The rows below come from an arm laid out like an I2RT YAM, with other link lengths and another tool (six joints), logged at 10 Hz.
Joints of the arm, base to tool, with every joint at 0 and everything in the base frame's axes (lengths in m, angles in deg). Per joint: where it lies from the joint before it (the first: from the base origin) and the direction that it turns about. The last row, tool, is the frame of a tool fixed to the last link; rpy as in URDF.
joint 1: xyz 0.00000 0.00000 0.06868 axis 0 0 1
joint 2: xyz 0.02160 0.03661 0.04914 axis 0 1 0
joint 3: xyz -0.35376 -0.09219 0.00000 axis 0 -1 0
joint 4: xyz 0.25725 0.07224 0.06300 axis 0 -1 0
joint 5: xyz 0.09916 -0.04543 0.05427 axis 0 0 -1
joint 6: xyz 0.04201 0.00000 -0.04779 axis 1 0 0
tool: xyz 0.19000 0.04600 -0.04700 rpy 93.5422 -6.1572 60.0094
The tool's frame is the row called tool.
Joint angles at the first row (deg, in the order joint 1, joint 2, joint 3, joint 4, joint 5, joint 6):
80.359 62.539 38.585 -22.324 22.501 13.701
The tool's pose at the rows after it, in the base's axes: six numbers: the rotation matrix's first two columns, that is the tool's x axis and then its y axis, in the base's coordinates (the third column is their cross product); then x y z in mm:
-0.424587 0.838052 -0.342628 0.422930 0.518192 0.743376 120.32 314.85 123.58
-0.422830 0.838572 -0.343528 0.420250 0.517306 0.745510 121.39 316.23 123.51
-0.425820 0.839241 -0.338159 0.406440 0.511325 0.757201 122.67 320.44 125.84
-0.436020 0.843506 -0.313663 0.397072 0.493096 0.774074 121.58 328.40 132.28
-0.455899 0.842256 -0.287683 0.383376 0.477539 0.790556 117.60 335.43 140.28
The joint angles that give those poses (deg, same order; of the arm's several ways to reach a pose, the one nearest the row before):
80.333 62.656 38.749 -22.449 22.457 13.815
80.323 62.897 38.706 -22.019 22.624 13.669
80.383 62.929 38.373 -20.517 22.736 12.891
80.419 62.763 38.189 -18.542 22.138 12.417
80.669 62.167 38.063 -16.921 21.171 11.723

